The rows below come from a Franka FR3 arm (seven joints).
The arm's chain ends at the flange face. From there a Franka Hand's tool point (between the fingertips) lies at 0.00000 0.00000 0.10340 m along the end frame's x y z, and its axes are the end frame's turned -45 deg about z.
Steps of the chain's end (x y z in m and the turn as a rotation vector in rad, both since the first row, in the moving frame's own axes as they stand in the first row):
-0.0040 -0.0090 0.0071 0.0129 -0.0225 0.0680
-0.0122 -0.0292 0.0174 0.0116 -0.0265 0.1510
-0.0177 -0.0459 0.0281 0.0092 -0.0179 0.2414
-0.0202 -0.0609 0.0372 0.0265 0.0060 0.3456
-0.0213 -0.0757 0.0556 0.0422 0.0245 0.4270
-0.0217 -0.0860 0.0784 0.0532 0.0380 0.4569
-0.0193 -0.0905 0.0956 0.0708 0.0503 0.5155
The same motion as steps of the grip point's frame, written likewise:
0.0029 -0.0118 0.0071 0.0250 -0.0068 0.0680
0.0111 -0.0321 0.0174 0.0269 -0.0105 0.1510
0.0195 -0.0470 0.0281 0.0192 -0.0062 0.2414
0.0314 -0.0584 0.0372 0.0145 0.0230 0.3456
0.0435 -0.0688 0.0555 0.0125 0.0472 0.4270
0.0522 -0.0757 0.0782 0.0107 0.0645 0.4569
0.0592 -0.0768 0.0952 0.0145 0.0856 0.5155

